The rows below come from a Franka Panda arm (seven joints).
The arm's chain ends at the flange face. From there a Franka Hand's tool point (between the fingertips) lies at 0.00 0.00 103.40 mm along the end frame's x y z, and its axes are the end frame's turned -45 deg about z.
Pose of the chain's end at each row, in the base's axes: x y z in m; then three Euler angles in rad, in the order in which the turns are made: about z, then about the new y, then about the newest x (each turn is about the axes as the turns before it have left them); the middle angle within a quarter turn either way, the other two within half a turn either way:
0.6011 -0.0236 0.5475 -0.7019 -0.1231 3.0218
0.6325 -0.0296 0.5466 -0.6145 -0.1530 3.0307
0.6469 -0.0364 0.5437 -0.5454 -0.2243 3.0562
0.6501 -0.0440 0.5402 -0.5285 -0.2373 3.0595
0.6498 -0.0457 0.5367 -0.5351 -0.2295 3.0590
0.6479 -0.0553 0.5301 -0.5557 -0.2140 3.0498
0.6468 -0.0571 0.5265 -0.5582 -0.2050 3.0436
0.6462 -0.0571 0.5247 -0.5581 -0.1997 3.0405
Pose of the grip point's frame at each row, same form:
0.6027 -0.0412 0.4456 0.0764 -0.0030 2.9701
0.6387 -0.0480 0.4450 0.1652 -0.0304 2.9553
0.6619 -0.0558 0.4433 0.2412 -0.0986 2.9227
0.6667 -0.0635 0.4400 0.2596 -0.1101 2.9157
0.6656 -0.0650 0.4364 0.2523 -0.1042 2.9210
0.6615 -0.0749 0.4295 0.2293 -0.0869 2.9256
0.6592 -0.0768 0.4258 0.2253 -0.0763 2.9277
0.6580 -0.0768 0.4239 0.2247 -0.0704 2.9293

